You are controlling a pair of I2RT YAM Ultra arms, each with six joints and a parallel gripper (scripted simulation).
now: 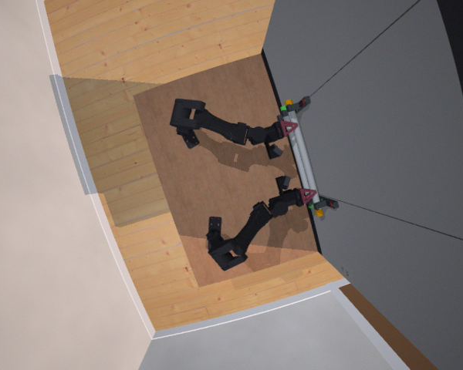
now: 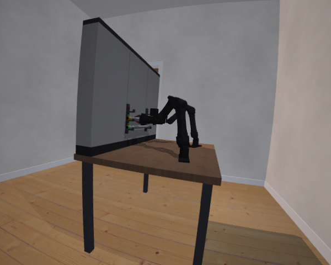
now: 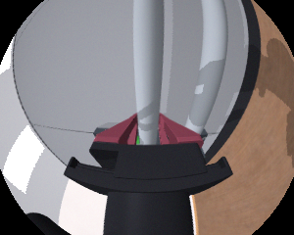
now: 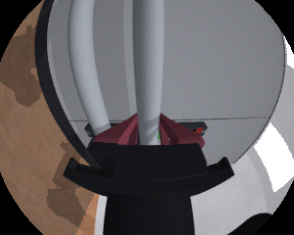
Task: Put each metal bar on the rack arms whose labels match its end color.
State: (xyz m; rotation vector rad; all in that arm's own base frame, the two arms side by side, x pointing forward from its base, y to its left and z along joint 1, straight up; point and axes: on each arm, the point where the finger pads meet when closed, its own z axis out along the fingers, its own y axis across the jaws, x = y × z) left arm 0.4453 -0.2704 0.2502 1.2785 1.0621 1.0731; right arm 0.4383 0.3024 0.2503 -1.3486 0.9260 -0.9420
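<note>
My left hand is 10 mm short of the metal bar and 150 mm to the left of it. Also, from my left hand: green-ended bar: 10 mm ahead, 140 mm to the right, 70 mm below; then grey wall panel: 110 mm ahead, 120 mm to the right, 170 mm above.
My right hand is 150 mm to the right of the metal bar. Round my right hand: green-ended bar 160 mm to the left, 70 mm below; grey wall panel 90 mm ahead, 170 mm to the left, 170 mm above.
</note>
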